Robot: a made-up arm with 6 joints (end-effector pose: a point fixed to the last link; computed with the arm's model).
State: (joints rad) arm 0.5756 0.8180 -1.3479 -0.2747 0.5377 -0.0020
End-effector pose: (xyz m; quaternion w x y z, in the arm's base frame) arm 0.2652 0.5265 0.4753 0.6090 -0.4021 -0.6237 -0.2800
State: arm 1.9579 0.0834 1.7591 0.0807 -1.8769 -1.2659
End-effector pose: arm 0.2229 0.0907 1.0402 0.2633 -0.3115 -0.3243 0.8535
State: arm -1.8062 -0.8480 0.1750 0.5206 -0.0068 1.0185
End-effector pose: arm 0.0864 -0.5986 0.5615 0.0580 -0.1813 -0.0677 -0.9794
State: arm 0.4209 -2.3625 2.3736 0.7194 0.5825 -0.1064
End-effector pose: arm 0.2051 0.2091 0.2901 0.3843 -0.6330 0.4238 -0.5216
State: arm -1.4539 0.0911 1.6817 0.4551 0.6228 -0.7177
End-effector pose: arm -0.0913 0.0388 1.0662 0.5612 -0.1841 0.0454 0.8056
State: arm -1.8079 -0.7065 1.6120 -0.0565 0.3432 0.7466
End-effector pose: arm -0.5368 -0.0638 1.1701 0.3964 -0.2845 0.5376 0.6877
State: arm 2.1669 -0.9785 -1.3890 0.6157 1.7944 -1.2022
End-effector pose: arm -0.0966 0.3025 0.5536 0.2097 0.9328 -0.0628 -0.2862
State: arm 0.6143 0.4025 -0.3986 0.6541 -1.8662 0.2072
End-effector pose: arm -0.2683 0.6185 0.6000 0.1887 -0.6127 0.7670 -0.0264
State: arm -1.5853 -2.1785 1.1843 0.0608 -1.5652 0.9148
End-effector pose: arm -0.4593 -0.1329 0.2318 0.4991 0.1489 -0.3183 0.7921
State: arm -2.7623 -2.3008 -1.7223 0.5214 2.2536 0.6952
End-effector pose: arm -0.0895 0.6477 1.1189 0.4305 -0.1064 0.8477 0.2910
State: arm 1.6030 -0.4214 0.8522 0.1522 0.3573 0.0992
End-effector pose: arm 0.3300 0.5533 0.9179 0.8944 0.0019 0.0899 -0.4382
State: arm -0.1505 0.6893 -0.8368 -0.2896 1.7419 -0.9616
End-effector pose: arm -0.2617 0.2560 0.6802 0.4339 -0.7596 -0.4845 -0.0016
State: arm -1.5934 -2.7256 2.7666 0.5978 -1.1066 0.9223
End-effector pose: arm 0.0101 0.7201 0.3214 0.5450 0.0288 -0.7847 0.2938
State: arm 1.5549 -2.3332 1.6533 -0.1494 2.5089 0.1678
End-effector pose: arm 0.4298 0.0049 0.4103 0.1139 -0.6320 -0.7619 -0.0839
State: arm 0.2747 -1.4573 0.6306 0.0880 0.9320 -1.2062
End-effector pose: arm -0.1126 0.3791 0.7712 0.2412 -0.8861 0.0048 0.3957
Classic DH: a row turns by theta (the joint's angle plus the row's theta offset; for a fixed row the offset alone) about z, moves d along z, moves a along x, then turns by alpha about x. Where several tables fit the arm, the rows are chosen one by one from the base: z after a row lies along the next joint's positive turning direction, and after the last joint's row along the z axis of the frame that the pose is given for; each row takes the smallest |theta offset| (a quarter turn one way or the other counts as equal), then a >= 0, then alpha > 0; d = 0 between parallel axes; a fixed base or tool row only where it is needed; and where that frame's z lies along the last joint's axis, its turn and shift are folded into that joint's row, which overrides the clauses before.
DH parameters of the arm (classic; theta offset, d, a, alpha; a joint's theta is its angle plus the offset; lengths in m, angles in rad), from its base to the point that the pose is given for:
base (fixed): 1.4664 0 0.1189 3.1416
joint 1: -0.1044 -0.7491 0.0287 -1.5708
joint 2: -1.5708 0.0058 0.0048 -1.5708
joint 3: -0.0061 0.0131 0.0087 2.1402
joint 4: -0.0112 -0.183 -0.0049 2.5722
joint 5: -1.1831 0.3697 -0.1357 1.6866
joint 6: 0.673 0.0205 0.1777 -1.1822
tool (fixed): -1.7124 -0.2148 0 0

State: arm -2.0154 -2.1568 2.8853 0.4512 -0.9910 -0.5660
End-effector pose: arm -0.1403 0.4095 0.4950 0.7274 -0.1862 -0.6018 -0.2723
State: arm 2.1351 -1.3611 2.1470 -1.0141 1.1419 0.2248
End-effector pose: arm 0.1321 -0.4516 0.7577 0.2037 0.9390 0.2638 -0.0849
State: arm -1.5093 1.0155 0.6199 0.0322 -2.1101 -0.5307
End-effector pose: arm 0.0986 -0.1341 1.0409 0.5627 0.4613 0.6293 -0.2730
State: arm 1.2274 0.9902 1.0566 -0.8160 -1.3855 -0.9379
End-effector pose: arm -0.1416 0.2515 1.0101 0.6509 0.4137 0.0670 -0.6330
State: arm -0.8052 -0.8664 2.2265 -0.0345 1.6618 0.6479
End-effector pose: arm -0.0737 0.6959 1.0887 0.1304 -0.1472 0.9228 0.3312
